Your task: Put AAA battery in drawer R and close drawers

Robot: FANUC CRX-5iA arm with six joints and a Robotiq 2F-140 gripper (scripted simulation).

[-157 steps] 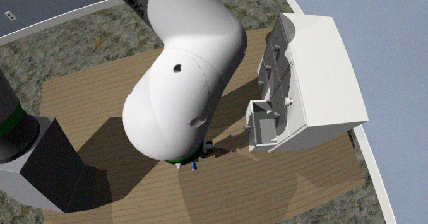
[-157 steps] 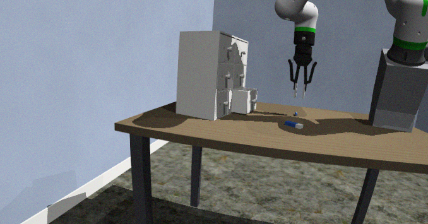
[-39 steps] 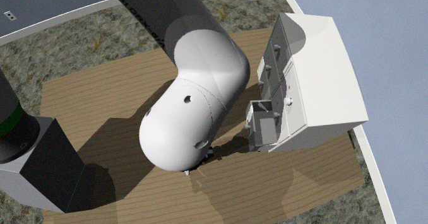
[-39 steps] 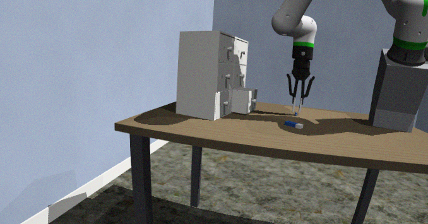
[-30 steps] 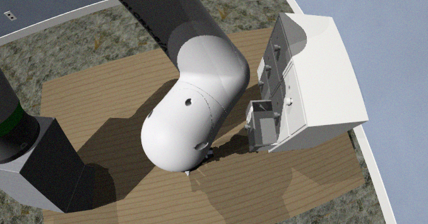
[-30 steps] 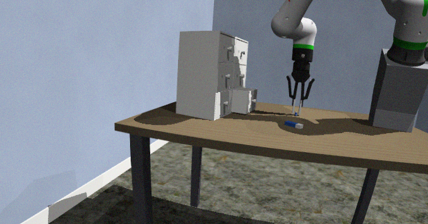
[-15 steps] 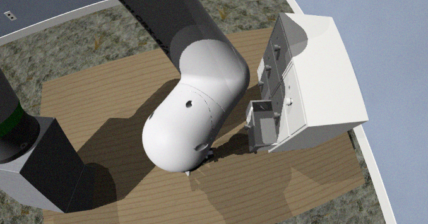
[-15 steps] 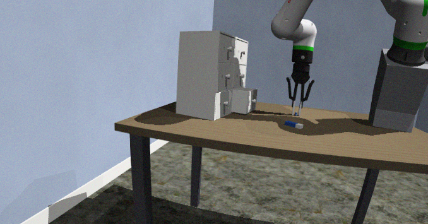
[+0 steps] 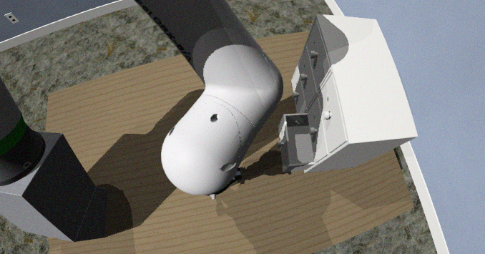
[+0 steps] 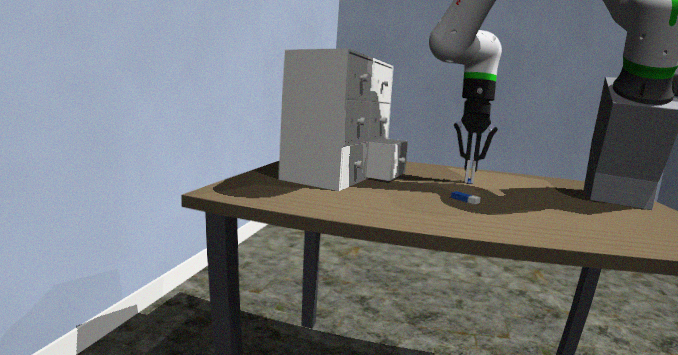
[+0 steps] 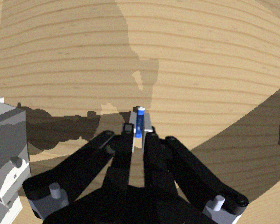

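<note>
The drawer is 28 cm ahead of my hand and 1 cm to the left of it. Round my hand: AAA battery: 3 cm below.
</note>
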